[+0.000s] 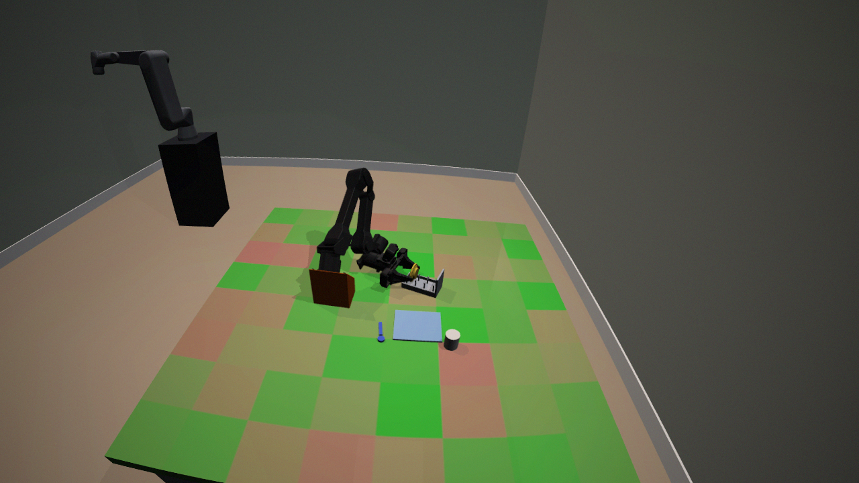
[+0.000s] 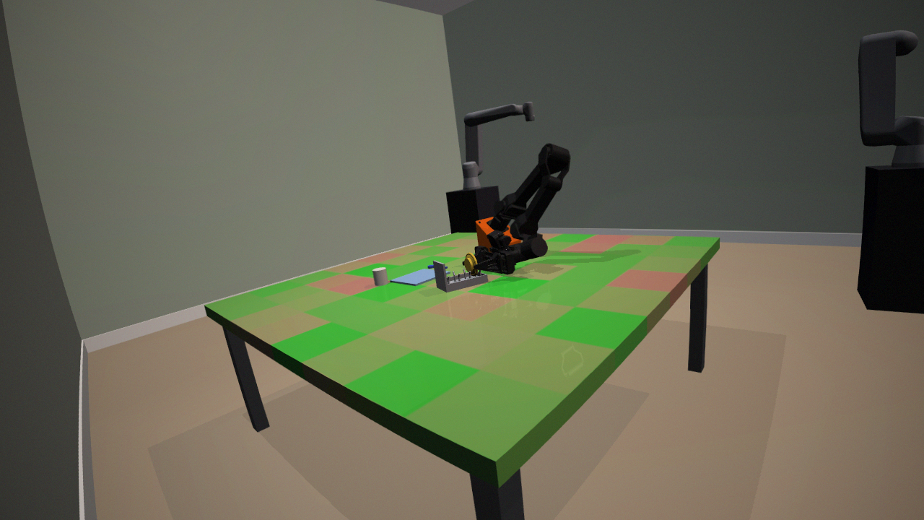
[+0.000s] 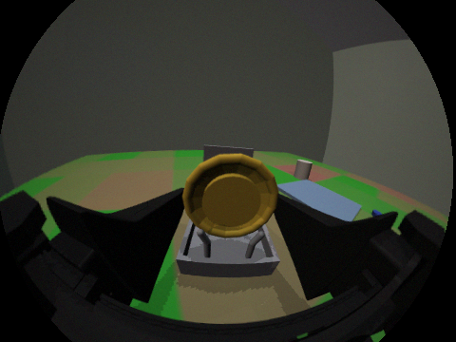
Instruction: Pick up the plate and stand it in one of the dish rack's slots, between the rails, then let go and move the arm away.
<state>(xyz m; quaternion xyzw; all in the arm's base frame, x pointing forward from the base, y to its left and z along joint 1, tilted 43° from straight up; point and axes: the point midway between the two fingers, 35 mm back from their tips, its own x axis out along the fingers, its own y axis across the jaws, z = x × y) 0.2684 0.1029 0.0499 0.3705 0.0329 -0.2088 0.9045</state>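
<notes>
Now: gripper tip 10 mm past the yellow plate. The rest, counted from my gripper tip: small blue spoon (120 mm behind, 250 mm to the right, 50 mm below); then grey dish rack (20 mm ahead, 10 mm to the right, 30 mm below); then light blue mat (210 mm to the right, 50 mm below).
</notes>
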